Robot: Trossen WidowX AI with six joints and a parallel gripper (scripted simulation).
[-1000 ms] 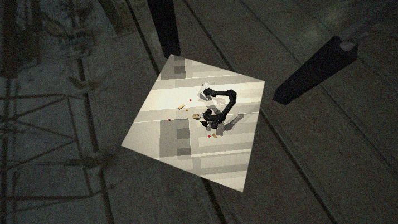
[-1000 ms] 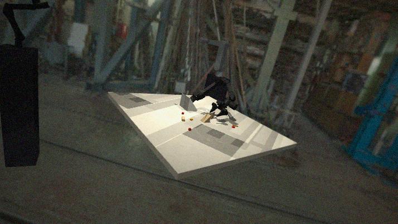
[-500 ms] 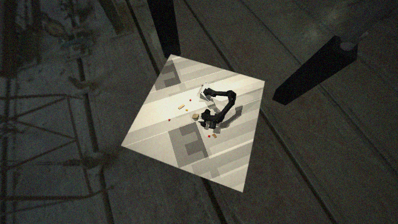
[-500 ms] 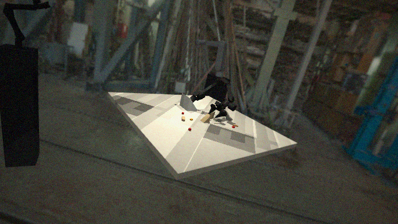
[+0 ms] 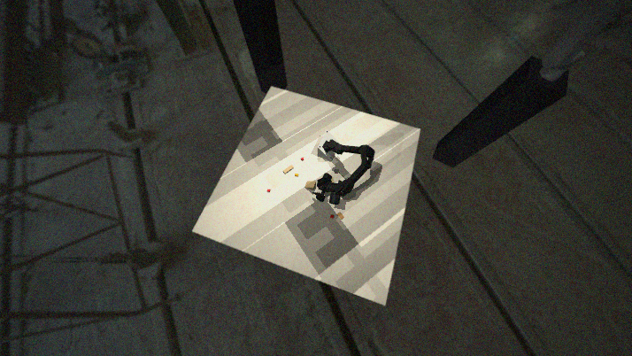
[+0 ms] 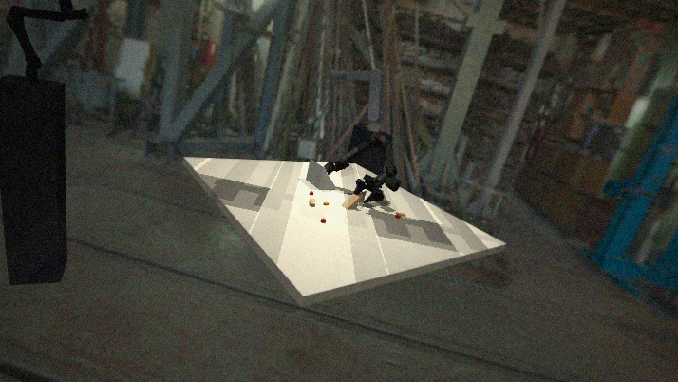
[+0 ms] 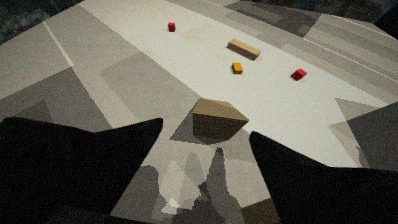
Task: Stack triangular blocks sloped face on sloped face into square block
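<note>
Now: the brown wooden triangular block 3 cm below my gripper tip, 2 cm to the right of it and 1 cm behind it. Also, from my gripper tip: small yellow block 16 cm to the right, 4 cm below, 3 cm behind; then tan block 24 cm to the right, 4 cm below, 3 cm behind.
</note>
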